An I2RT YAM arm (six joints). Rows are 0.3 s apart.
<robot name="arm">
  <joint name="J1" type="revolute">
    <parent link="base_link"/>
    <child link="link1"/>
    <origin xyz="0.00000 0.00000 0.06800" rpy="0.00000 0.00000 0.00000"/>
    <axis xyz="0 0 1"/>
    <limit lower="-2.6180" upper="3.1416"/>
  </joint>
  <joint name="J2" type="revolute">
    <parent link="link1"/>
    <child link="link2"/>
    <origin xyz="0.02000 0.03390 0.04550" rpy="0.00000 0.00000 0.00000"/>
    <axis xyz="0 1 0"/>
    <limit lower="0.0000" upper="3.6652"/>
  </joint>
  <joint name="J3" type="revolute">
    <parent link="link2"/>
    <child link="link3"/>
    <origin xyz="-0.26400 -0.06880 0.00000" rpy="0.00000 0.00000 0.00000"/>
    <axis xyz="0 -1 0"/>
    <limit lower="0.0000" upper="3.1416"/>
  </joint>
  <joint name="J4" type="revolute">
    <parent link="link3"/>
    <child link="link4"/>
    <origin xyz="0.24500 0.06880 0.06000" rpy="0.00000 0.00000 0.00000"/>
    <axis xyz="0 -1 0"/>
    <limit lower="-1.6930" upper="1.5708"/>
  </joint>
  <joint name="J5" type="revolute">
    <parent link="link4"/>
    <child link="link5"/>
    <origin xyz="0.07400 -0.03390 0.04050" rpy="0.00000 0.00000 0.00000"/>
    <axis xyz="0 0 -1"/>
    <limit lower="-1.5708" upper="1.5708"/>
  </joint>
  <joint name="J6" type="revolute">
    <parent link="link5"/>
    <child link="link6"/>
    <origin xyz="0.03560 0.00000 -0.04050" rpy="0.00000 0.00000 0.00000"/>
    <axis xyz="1 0 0"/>
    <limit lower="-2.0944" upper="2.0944"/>
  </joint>
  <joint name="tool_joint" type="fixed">
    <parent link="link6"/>
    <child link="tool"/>
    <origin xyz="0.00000 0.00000 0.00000" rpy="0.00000 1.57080 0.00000"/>
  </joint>
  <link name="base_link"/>
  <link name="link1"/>
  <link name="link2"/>
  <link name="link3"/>
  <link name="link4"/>
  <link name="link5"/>
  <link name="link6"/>
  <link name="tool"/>
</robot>
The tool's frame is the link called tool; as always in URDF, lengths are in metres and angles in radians.
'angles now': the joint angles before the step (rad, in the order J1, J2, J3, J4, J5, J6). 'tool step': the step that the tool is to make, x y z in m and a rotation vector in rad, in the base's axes. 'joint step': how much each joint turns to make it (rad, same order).
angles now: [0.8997, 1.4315, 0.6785, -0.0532, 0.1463, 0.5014]
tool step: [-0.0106, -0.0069, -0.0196, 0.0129, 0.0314, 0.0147]
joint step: [0.0116, 0.0017, -0.0855, 0.0753, -0.0258, 0.0204]
